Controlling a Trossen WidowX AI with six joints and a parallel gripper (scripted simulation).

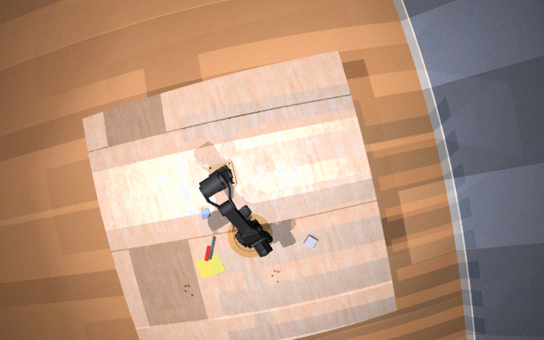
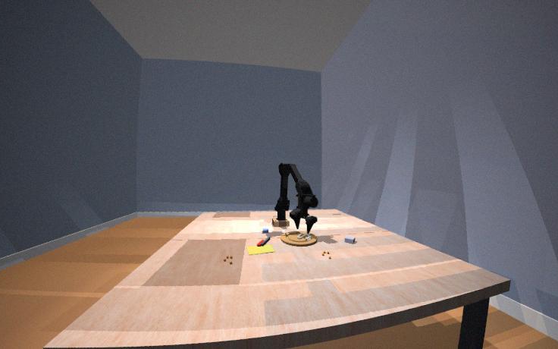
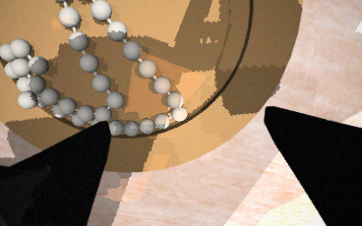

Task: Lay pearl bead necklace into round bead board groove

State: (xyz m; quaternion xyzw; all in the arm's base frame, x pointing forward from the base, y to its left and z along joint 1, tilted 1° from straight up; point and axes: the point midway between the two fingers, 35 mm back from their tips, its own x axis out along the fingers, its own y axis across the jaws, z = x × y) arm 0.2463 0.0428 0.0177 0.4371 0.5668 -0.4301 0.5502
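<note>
Now: gripper tip 50 mm to the left of the round bead board, 50 mm short of it and 20 mm above it. Round my gripper tip: grey block (190 mm to the left, 180 mm ahead, 10 mm below); blue block (190 mm to the right, 130 mm behind, 20 mm below); red marker (250 mm to the right, 40 mm ahead, 20 mm below).
</note>
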